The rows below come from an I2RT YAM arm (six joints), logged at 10 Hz.
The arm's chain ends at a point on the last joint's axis. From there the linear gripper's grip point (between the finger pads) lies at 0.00 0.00 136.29 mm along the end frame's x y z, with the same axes.
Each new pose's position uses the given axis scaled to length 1; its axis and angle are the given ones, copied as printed.
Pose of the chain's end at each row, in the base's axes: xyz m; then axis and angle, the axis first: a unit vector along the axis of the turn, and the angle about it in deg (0 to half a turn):
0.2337 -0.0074 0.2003 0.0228 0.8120 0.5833 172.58
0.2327 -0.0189 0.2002 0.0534 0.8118 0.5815 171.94
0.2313 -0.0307 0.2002 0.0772 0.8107 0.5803 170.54
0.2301 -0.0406 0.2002 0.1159 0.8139 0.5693 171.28
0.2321 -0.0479 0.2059 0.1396 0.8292 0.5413 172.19
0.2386 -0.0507 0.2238 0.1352 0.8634 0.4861 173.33
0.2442 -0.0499 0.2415 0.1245 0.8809 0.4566 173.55
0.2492 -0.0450 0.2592 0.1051 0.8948 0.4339 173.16
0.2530 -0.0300 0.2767 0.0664 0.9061 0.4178 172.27
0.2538 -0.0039 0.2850 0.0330 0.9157 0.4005 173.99
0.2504 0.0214 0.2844 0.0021 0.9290 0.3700 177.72
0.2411 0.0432 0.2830 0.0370 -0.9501 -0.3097 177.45
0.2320 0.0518 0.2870 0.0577 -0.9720 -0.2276 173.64
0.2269 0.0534 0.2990 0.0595 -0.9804 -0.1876 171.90
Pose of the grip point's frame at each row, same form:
0.2516 0.1207 0.1575 0.0228 0.8120 0.5833 172.58
0.2566 0.1081 0.1570 0.0534 0.8118 0.5815 171.94
0.2616 0.0949 0.1569 0.0772 0.8107 0.5803 170.54
0.2648 0.0826 0.1533 0.1159 0.8139 0.5693 171.28
0.2680 0.0713 0.1504 0.1396 0.8292 0.5413 172.19
0.2701 0.0612 0.1526 0.1352 0.8634 0.4861 173.33
0.2731 0.0575 0.1627 0.1245 0.8809 0.4566 173.55
0.2761 0.0587 0.1750 0.1051 0.8948 0.4339 173.16
0.2771 0.0715 0.1890 0.0664 0.9061 0.4178 172.27
0.2705 0.0953 0.1931 0.0330 0.9157 0.4005 173.99
0.2556 0.1151 0.1855 0.0021 0.9290 0.3700 177.72
0.2322 0.1231 0.1730 0.0370 -0.9501 -0.3097 177.45
0.2138 0.1111 0.1656 0.0577 -0.9720 -0.2276 173.64
0.2050 0.1021 0.1736 0.0595 -0.9804 -0.1876 171.90

